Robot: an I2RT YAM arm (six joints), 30 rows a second.
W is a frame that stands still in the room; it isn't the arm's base.
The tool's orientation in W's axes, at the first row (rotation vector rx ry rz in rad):
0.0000 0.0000 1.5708
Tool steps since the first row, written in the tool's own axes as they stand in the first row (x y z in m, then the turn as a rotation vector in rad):
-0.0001 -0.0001 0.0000 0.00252 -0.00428 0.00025
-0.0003 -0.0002 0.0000 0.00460 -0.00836 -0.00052
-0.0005 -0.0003 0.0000 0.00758 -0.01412 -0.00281
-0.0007 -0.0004 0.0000 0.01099 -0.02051 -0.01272
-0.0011 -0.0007 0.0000 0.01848 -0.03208 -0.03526
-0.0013 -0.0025 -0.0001 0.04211 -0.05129 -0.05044
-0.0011 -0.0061 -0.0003 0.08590 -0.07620 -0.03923
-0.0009 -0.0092 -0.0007 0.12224 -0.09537 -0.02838
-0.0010 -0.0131 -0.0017 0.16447 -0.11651 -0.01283
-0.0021 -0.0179 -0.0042 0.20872 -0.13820 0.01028
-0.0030 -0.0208 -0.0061 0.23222 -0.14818 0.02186
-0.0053 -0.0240 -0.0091 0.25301 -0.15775 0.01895
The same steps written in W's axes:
0.0001 -0.0001 0.0000 0.00428 0.00252 0.00025
0.0002 -0.0003 0.0000 0.00836 0.00460 -0.00052
0.0003 -0.0005 0.0000 0.01412 0.00758 -0.00281
0.0004 -0.0007 0.0000 0.02051 0.01099 -0.01272
0.0007 -0.0011 0.0000 0.03208 0.01848 -0.03526
0.0025 -0.0013 -0.0001 0.05129 0.04211 -0.05044
0.0061 -0.0011 -0.0003 0.07620 0.08590 -0.03923
0.0092 -0.0009 -0.0007 0.09537 0.12224 -0.02838
0.0131 -0.0010 -0.0017 0.11651 0.16447 -0.01283
0.0179 -0.0021 -0.0042 0.13820 0.20872 0.01028
0.0208 -0.0030 -0.0061 0.14818 0.23222 0.02186
0.0240 -0.0053 -0.0091 0.15775 0.25301 0.01895

